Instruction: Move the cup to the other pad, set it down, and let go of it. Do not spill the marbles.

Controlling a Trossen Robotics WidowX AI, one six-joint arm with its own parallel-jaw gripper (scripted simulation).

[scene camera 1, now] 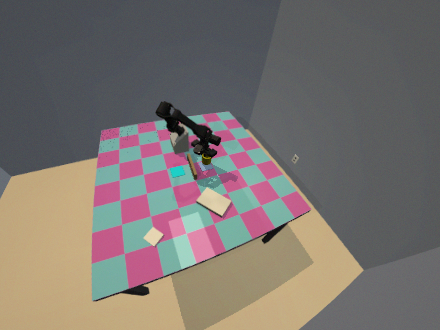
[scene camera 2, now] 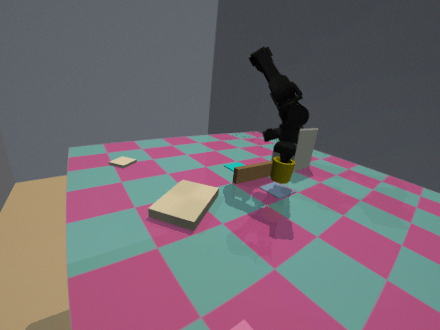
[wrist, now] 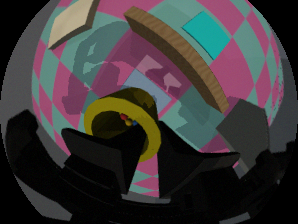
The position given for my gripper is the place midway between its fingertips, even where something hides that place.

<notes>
I see my gripper [scene camera 2: 282, 167], a beige slab [scene camera 2: 184, 205], a wooden bar [wrist: 175, 47] and a cyan pad [wrist: 205, 30].
My gripper is seen too in the wrist view [wrist: 153, 123].
</notes>
